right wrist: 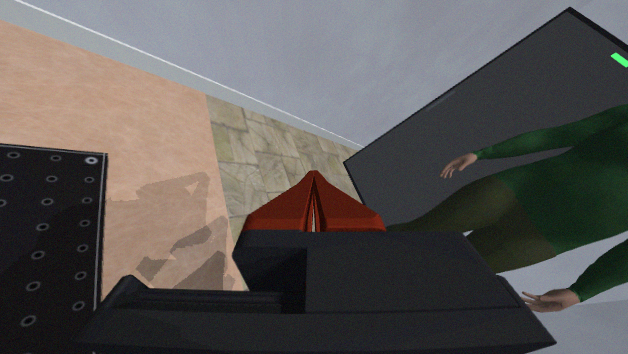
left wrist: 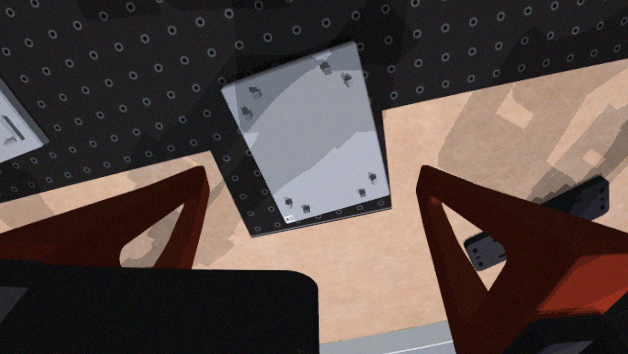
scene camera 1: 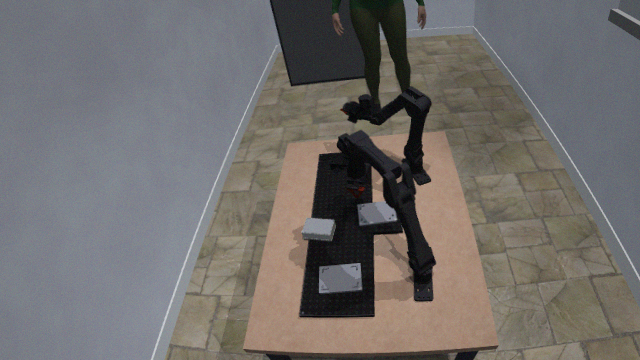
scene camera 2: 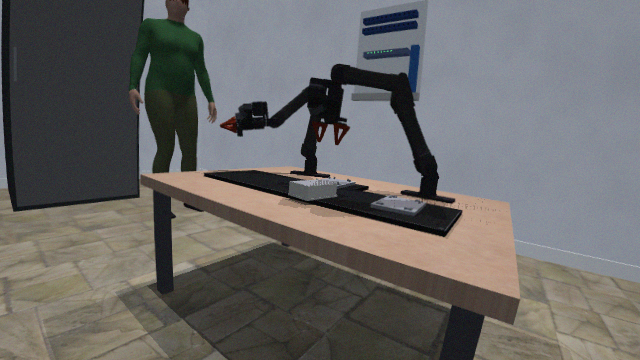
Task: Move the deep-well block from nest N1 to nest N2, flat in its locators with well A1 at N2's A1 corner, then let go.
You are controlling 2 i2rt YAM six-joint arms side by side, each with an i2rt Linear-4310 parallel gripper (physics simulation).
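Places are measured from the left arm's base along level axes (x left, y back, z up), in metres.
Where they show: left gripper, fingertip midpoint: (left wrist: 312,177) (scene camera 1: 359,188) (scene camera 2: 327,143); right gripper, fingertip midpoint: (right wrist: 313,177) (scene camera 1: 340,109) (scene camera 2: 220,125); left arm's base, origin of the base link: (scene camera 1: 422,277) (scene camera 2: 427,197); right arm's base, origin of the base link: (scene camera 1: 416,170) (scene camera 2: 310,175).
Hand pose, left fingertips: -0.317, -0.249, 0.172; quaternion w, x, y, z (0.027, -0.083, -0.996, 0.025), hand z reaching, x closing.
Each offset is from my left fingertips to the top centre of the thing, as dx, dy, dz. Level surfaces: height alone.
The pale grey deep-well block {+0.099, -0.181, -0.117} (scene camera 1: 318,228) (scene camera 2: 313,190) lies level at the board's long edge; what is under it is hidden. A grey nest plate with small dark pegs {+0.000, +0.061, -0.137} (scene camera 1: 377,213) (scene camera 2: 345,183) (left wrist: 320,130) bears an A1 label at one corner in the left wrist view. Another grey nest plate with corner locators {+0.332, -0.068, -0.141} (scene camera 1: 340,278) (scene camera 2: 398,205) (left wrist: 15,131) bears nothing. I cannot read which is N1 or N2. My left gripper (scene camera 1: 356,193) (scene camera 2: 329,142) (left wrist: 312,177) is open and empty, pointing down high above the board. My right gripper (scene camera 1: 342,110) (scene camera 2: 221,125) (right wrist: 313,177) is shut, empty, raised and away from the block.
The black perforated board {dz -0.159} (scene camera 1: 345,250) (scene camera 2: 250,179) (left wrist: 150,65) (right wrist: 50,240) lies on the wooden table (scene camera 1: 435,330) (scene camera 2: 250,220). A person in green (scene camera 1: 380,40) (scene camera 2: 172,60) (right wrist: 590,175) stands beyond the table, near a dark cabinet (scene camera 1: 320,45) (scene camera 2: 75,100) (right wrist: 450,115).
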